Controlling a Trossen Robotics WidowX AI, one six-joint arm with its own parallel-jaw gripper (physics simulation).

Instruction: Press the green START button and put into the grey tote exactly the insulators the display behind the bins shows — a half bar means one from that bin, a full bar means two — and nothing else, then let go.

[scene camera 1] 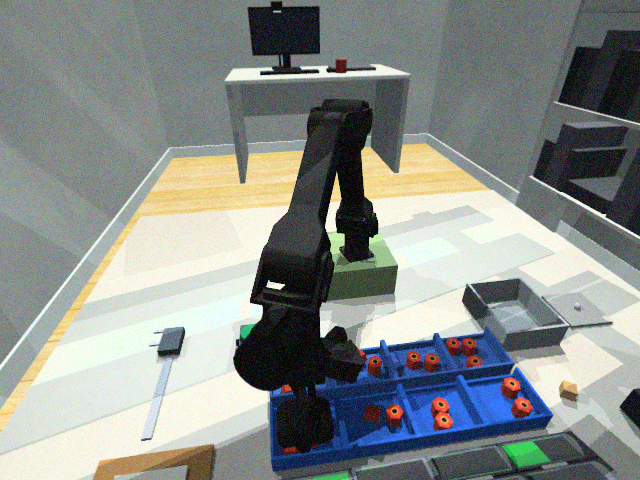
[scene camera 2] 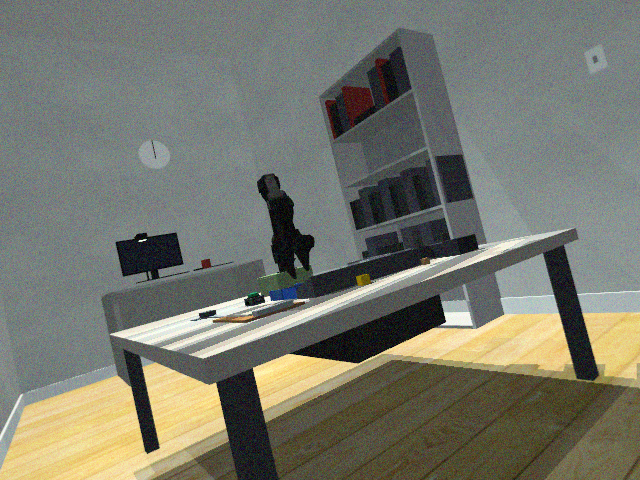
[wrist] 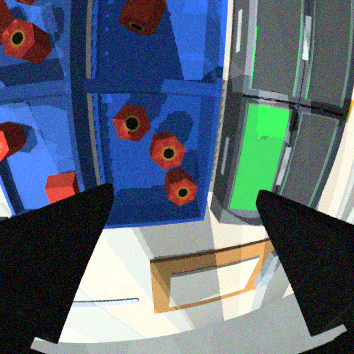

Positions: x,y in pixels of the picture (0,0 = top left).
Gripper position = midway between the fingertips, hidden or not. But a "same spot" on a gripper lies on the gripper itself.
Labels:
my gripper: scene camera 1 302,422; scene camera 2; wrist
same spot on my gripper: (wrist: 53,244) = (scene camera 2: 291,264)

